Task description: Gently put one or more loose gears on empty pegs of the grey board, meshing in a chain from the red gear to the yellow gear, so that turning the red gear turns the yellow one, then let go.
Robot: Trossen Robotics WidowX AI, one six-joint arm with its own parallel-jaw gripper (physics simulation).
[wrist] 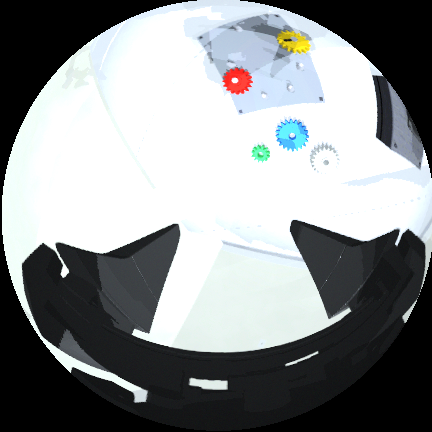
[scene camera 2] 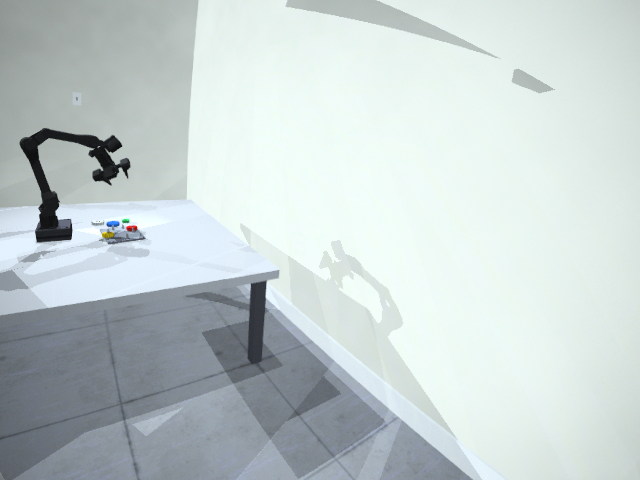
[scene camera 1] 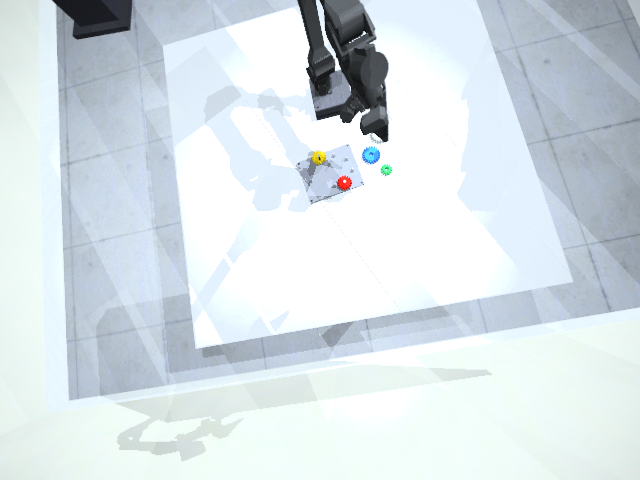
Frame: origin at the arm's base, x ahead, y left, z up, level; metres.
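Seen in the pictures: gripper, fingertip midpoint: (wrist: 236, 227) (scene camera 2: 119, 181) (scene camera 1: 385, 130); arm's base, origin of the base link: (scene camera 2: 49, 226) (scene camera 1: 323, 86).
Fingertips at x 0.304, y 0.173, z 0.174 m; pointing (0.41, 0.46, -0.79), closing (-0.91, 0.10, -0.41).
Offsets run from my fingertips to a thing's middle. Level surfaces: height alone.
The grey board @(dx +0.005, dy -0.170, dz -0.215 m) (scene camera 1: 323, 187) (scene camera 2: 124, 239) (wrist: 225, 50) lies on the table. The red gear @(dx +0.056, dy -0.116, dz -0.214 m) (scene camera 1: 341, 184) (scene camera 2: 131, 227) (wrist: 242, 84) and the yellow gear @(dx -0.051, dy -0.205, dz -0.213 m) (scene camera 1: 315, 158) (scene camera 2: 107, 235) (wrist: 301, 47) sit on it, apart, with bare pegs between them. Beside the board lie the loose blue gear @(dx -0.043, dy -0.013, dz -0.222 m) (scene camera 1: 367, 158) (scene camera 2: 113, 223) (wrist: 292, 143), the smaller green gear @(dx +0.018, dy +0.038, dz -0.222 m) (scene camera 1: 383, 170) (scene camera 2: 125, 220) (wrist: 255, 153) and the white gear @(dx -0.123, dy +0.025, dz -0.222 m) (scene camera 1: 376, 139) (scene camera 2: 97, 222) (wrist: 326, 151), partly hidden by the gripper in scene camera 1. My gripper (scene camera 2: 118, 180) (wrist: 236, 227) is open and empty, high above the table.
The arm's base (scene camera 1: 333, 100) (scene camera 2: 53, 230) (wrist: 400, 120) stands on the white table @(dz -0.230 m) (scene camera 1: 248, 289) (scene camera 2: 206, 258), near the board and the white gear. A wall (scene camera 2: 413, 180) rises beyond one table edge. Shadows of the arm fall across the table and the board.
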